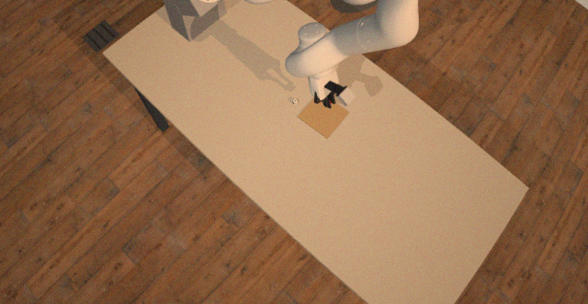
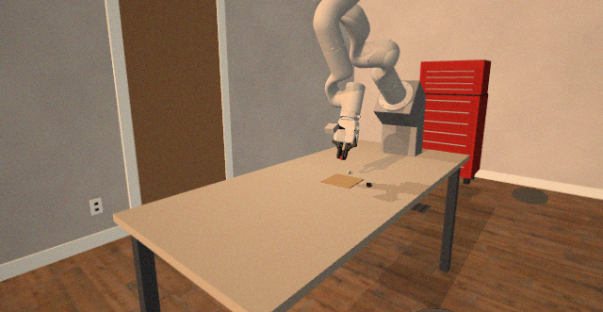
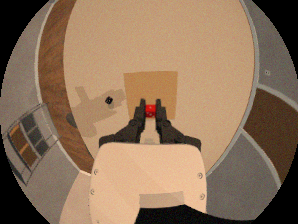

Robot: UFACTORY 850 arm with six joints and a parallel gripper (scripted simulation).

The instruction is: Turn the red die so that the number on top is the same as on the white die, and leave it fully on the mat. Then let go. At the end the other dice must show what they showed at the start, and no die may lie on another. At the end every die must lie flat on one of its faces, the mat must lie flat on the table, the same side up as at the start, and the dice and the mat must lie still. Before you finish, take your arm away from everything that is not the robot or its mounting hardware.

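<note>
Now: the mat 120 mm below my hand and 10 mm behind it. From my hand the other things lie so: black die 130 mm to the left, 110 mm below, 10 mm ahead; then white die 120 mm behind, 110 mm below, 10 mm to the right; then red die 20 mm below.
</note>
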